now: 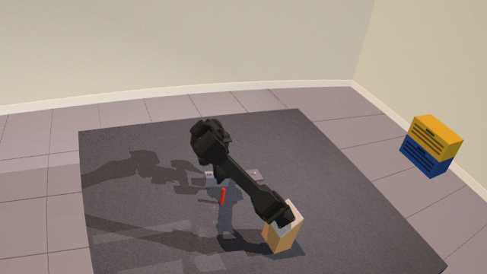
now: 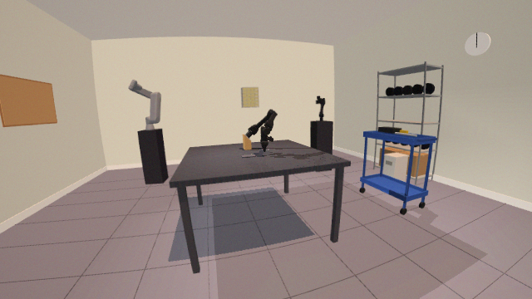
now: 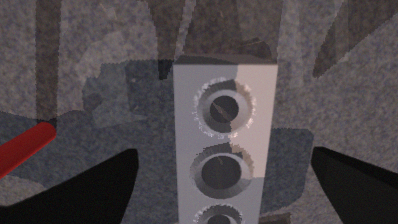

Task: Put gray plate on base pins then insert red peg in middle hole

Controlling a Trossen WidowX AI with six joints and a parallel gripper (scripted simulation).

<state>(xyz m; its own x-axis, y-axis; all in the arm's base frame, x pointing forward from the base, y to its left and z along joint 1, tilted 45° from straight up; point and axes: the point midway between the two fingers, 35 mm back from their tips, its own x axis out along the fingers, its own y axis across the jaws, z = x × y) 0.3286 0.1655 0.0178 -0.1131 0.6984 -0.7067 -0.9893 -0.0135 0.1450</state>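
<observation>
Now: gripper tip right at the gray plate. Also, from my gripper tip: base: 15 cm to the right, 3 cm below, 2 cm ahead; then red peg: 12 cm behind, 1 cm to the left.
</observation>
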